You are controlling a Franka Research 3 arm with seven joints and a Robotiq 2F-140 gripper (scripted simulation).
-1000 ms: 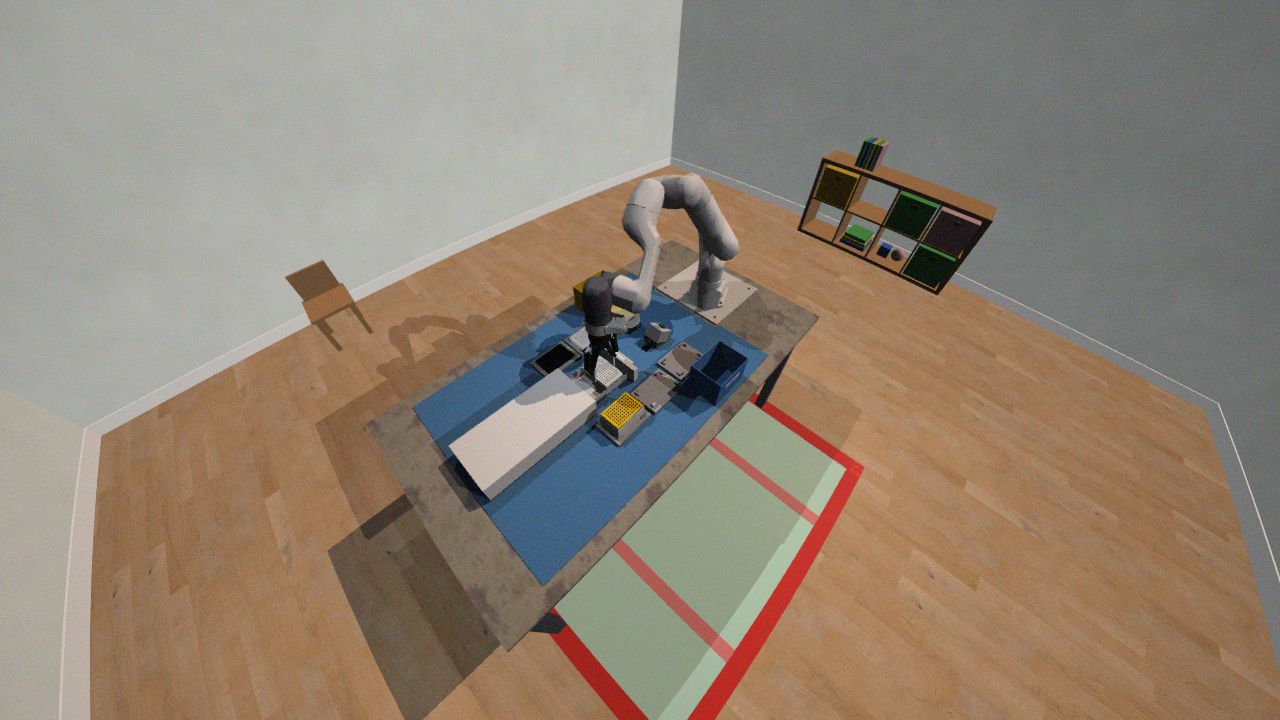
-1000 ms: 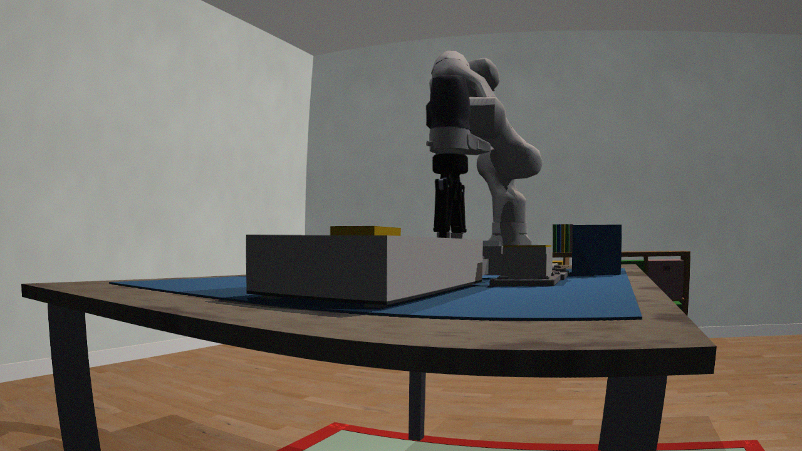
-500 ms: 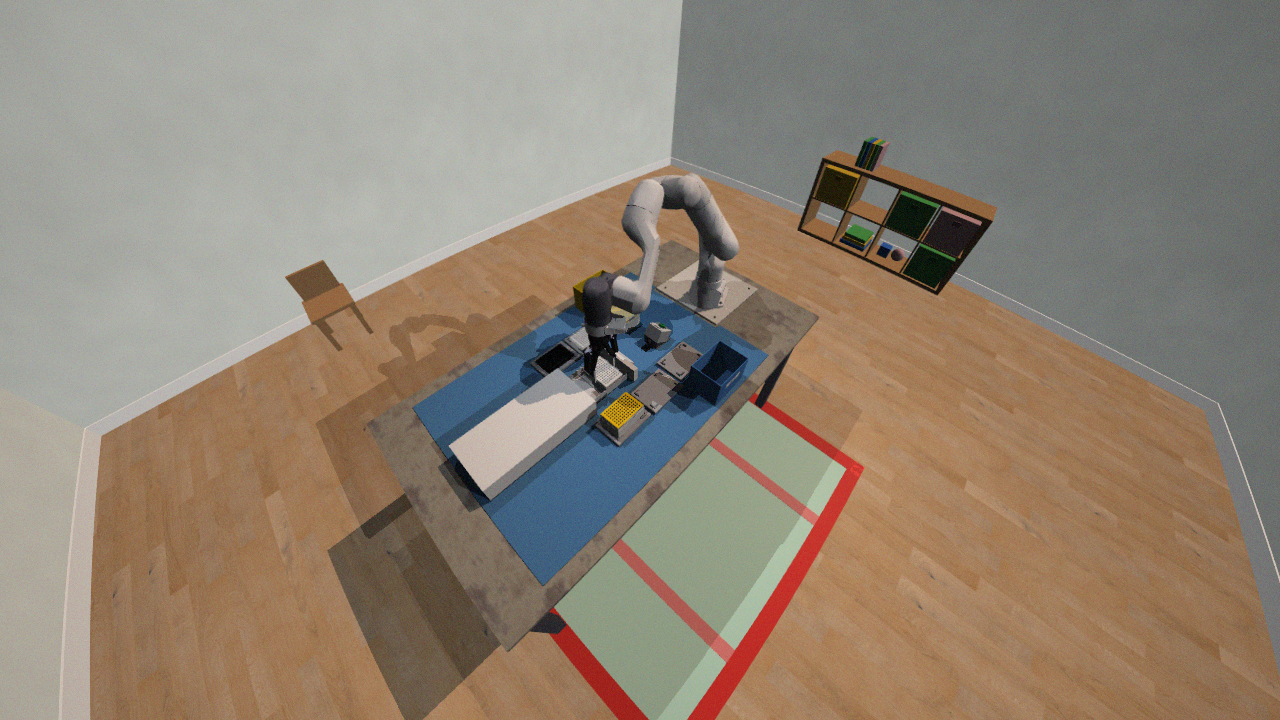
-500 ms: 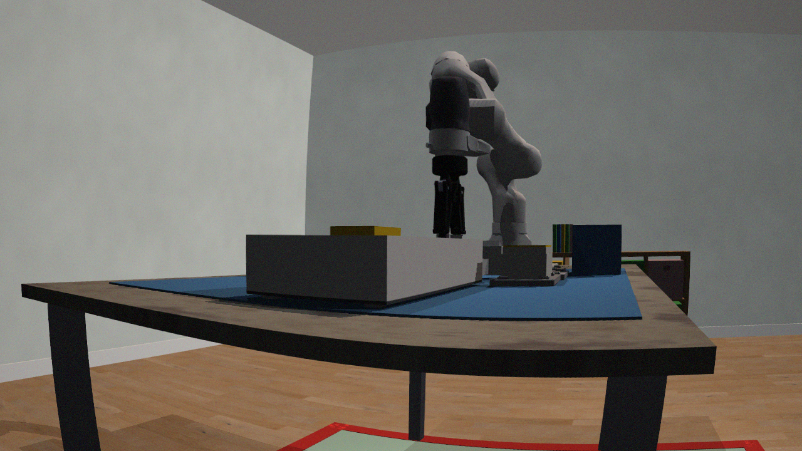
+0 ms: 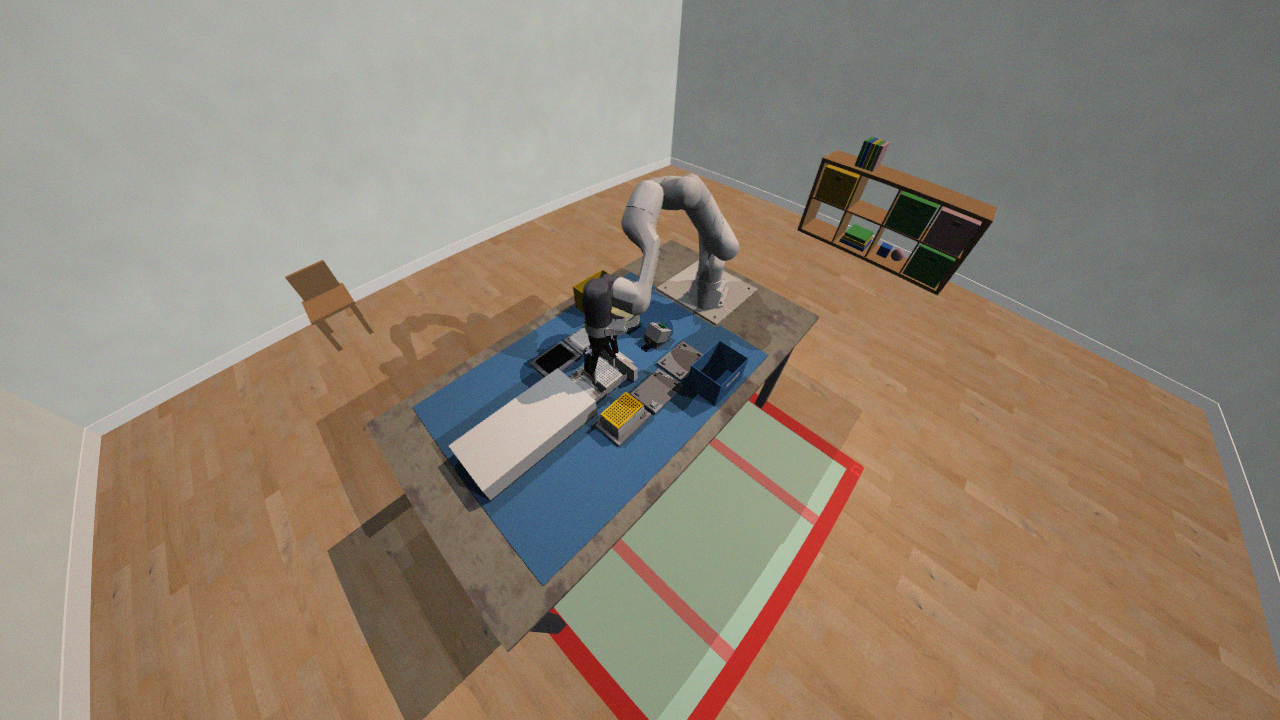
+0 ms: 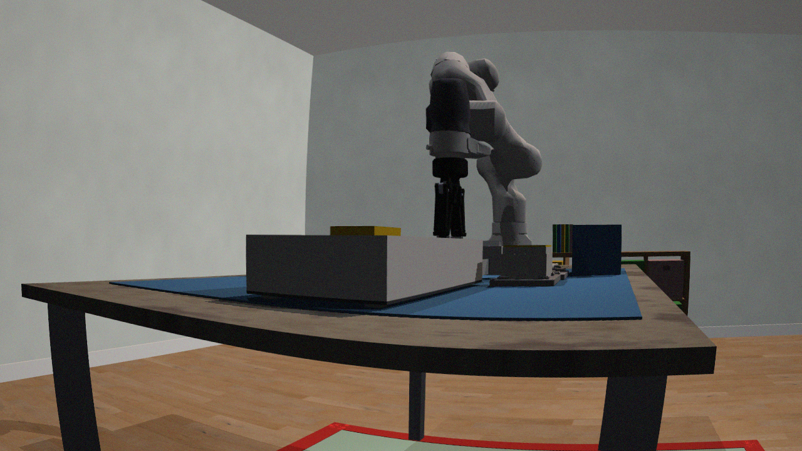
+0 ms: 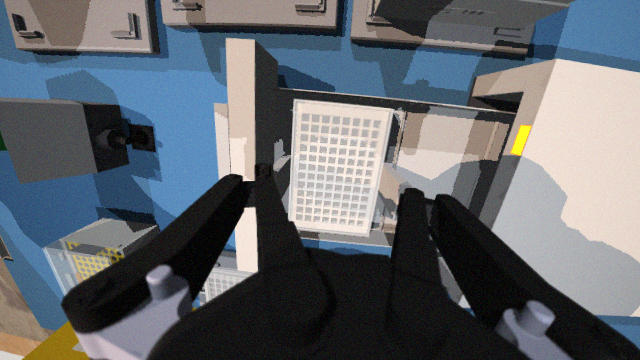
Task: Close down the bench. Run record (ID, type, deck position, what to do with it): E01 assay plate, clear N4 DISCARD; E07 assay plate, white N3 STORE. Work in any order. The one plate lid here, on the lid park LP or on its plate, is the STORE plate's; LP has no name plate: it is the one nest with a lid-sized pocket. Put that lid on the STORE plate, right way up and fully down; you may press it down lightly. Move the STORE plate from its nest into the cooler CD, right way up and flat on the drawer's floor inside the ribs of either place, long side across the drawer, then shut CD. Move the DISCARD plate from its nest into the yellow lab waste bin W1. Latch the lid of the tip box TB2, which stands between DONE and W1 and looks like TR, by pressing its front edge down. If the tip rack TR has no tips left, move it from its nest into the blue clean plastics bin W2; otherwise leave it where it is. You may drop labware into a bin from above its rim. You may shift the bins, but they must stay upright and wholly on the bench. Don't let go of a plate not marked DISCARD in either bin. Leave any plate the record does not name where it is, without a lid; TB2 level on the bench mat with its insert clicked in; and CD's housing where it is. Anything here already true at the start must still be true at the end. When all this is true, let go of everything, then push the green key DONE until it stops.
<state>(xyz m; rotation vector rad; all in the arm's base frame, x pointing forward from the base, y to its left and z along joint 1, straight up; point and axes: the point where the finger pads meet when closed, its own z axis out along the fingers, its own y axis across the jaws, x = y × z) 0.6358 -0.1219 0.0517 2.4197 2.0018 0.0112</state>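
Right now the cooler drawer is 3 cm below my hand, 3 cm ahead of it and 1 cm to the right of it. From my hand the other things lie so: plate lid 1 cm below; then tip rack TR 16 cm to the left, 11 cm ahead; then white plate 2 cm below.
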